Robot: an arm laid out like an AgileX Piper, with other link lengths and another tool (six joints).
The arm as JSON. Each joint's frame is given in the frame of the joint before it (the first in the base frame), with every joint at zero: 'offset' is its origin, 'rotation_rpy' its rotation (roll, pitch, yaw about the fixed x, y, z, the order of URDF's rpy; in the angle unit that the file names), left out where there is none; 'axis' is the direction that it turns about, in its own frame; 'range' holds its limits. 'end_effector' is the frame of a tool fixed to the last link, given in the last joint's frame.
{
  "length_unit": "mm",
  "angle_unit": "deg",
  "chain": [
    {
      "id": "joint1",
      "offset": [
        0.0,
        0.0,
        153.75
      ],
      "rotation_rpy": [
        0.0,
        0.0,
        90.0
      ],
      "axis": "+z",
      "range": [
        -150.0,
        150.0
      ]
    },
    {
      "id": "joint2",
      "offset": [
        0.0,
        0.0,
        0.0
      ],
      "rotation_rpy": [
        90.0,
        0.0,
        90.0
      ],
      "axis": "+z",
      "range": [
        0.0,
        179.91
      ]
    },
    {
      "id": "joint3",
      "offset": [
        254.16,
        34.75,
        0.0
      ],
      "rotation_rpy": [
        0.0,
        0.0,
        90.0
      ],
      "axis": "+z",
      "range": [
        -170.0,
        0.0
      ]
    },
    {
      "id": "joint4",
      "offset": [
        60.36,
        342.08,
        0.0
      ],
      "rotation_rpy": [
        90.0,
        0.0,
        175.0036
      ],
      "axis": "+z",
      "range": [
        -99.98,
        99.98
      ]
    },
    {
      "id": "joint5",
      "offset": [
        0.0,
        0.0,
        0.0
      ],
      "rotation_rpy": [
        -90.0,
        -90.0,
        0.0
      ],
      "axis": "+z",
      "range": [
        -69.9,
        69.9
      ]
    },
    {
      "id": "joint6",
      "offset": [
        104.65,
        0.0,
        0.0
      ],
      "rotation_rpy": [
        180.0,
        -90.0,
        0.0
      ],
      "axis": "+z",
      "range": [
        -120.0,
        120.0
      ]
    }
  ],
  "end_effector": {
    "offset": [
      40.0,
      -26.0,
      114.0
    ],
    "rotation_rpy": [
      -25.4,
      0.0,
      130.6
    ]
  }
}
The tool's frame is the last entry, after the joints.
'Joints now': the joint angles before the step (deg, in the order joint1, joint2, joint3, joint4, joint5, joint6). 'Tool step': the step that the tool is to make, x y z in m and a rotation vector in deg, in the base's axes. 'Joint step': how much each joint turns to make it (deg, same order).
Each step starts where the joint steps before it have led.
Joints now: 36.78, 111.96, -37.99, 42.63, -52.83, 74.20
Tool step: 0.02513, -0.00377, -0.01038, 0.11, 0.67, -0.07
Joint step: -3.49, 4.07, -4.70, -3.44, 1.95, 0.69
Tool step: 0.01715, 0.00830, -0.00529, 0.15, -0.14, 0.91
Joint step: -1.03, 3.32, -4.29, -1.89, 1.09, 0.17
